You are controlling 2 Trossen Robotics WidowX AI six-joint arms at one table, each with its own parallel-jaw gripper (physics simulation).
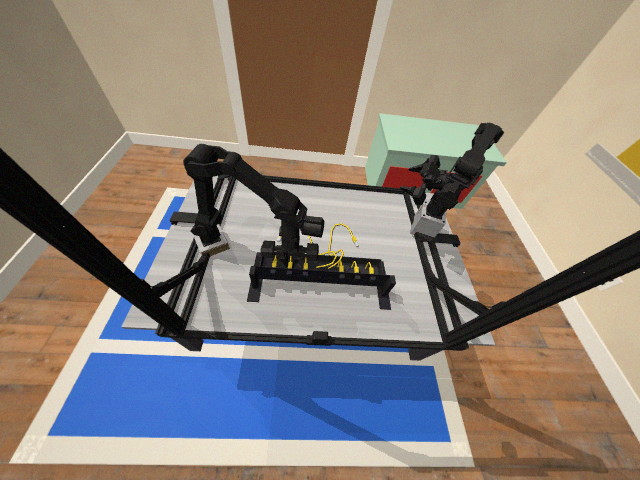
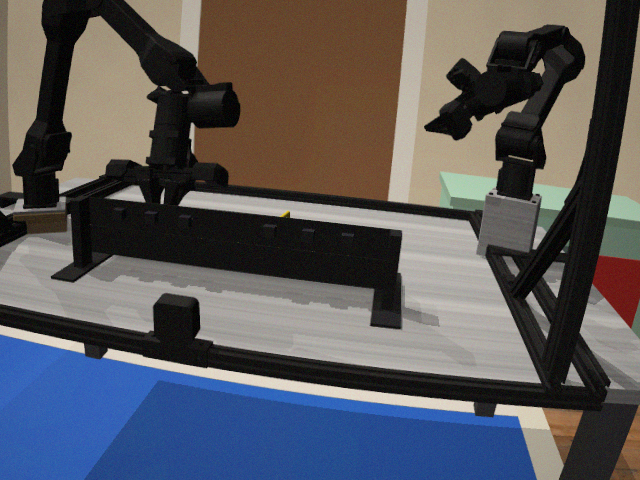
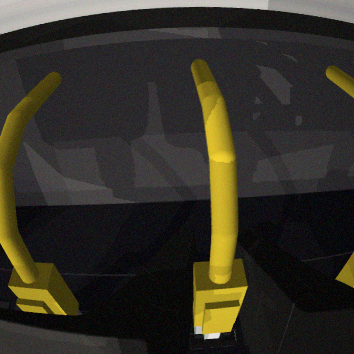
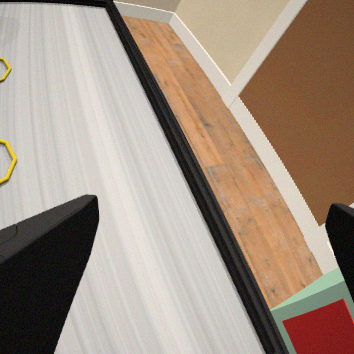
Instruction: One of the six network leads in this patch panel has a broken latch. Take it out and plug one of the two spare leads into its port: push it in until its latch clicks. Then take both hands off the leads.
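Frame: origin at the left arm's base, x ahead, y left, z up, level; metres.
Seen in the pictures: left gripper, between the fingertips: (image 2: 160, 229) (image 3: 209, 236); right gripper, between the fingertips: (image 1: 404, 178) (image 2: 434, 119) (image 4: 219, 212); left arm's base, origin of its link: (image 1: 210, 237) (image 2: 40, 203); right arm's base, origin of its link: (image 1: 434, 212) (image 2: 515, 195).
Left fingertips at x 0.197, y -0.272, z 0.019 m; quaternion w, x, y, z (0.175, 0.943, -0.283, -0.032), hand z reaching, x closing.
Offsets run from my left fingertips to a thing's top centre. "pt": to the spot under its first point.
The black patch panel {dx +0.096, dy -0.063, dz +0.046 m} (image 1: 328, 278) (image 2: 247, 248) stands across the middle of the table. Six yellow leads are plugged in along it. My left gripper (image 1: 290, 251) (image 2: 168, 194) is down on the second lead from the left (image 1: 290, 261). It is shut on that lead's yellow plug {pt dx +0.005, dy +0.011, dz +0.028 m} (image 3: 218, 291), which sits in its port with its cable arching away. Neighbouring plugged leads {pt dx -0.035, dy +0.038, dz +0.028 m} (image 3: 38, 288) flank it. Two spare leads {pt dx +0.324, dy +0.115, dz -0.060 m} (image 1: 341, 230) lie looped behind the panel. My right gripper (image 1: 424, 177) (image 2: 443, 125) (image 4: 219, 212) is open and empty, held high at the far right corner.
A black frame (image 1: 318, 338) rims the grey table. A grey block (image 1: 429, 223) (image 2: 509, 224) carries the right arm. A mint cabinet (image 1: 423, 138) with a red panel stands behind it. A small black box (image 2: 175, 316) sits on the front rail.
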